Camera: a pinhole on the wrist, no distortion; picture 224 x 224 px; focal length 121.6 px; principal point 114.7 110.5 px. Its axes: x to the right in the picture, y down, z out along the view. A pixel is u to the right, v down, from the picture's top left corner.
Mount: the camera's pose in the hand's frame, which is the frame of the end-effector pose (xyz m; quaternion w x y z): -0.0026 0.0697 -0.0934 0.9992 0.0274 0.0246 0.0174
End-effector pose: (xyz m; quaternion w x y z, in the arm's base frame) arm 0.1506 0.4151 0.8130 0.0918 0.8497 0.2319 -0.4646
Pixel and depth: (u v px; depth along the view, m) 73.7 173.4 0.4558
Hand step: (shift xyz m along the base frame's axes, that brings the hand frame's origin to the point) -0.2183 -0.4260 -0.1095
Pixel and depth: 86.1 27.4 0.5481
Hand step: -0.5318 0.1051 -0.1458
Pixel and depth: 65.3 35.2 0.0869
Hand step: -0.0038 -0.0156 0.0302
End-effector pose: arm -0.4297 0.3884 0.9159 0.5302 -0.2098 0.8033 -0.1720
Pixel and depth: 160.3 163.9 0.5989
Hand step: 0.3365 0.1092 -0.5351
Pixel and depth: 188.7 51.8 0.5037
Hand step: 0.2632 -0.3566 -0.3124
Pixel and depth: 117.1 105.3 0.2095
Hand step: 0.0941 0.0297 -0.0778
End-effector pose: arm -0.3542 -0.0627 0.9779 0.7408 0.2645 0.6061 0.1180
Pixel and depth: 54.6 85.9 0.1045
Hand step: 0.0062 0.0073 0.0638
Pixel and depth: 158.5 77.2 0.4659
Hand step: 0.3765 -0.0570 -0.1572
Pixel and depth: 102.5 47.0 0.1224
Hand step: 0.0230 -0.0106 0.0081
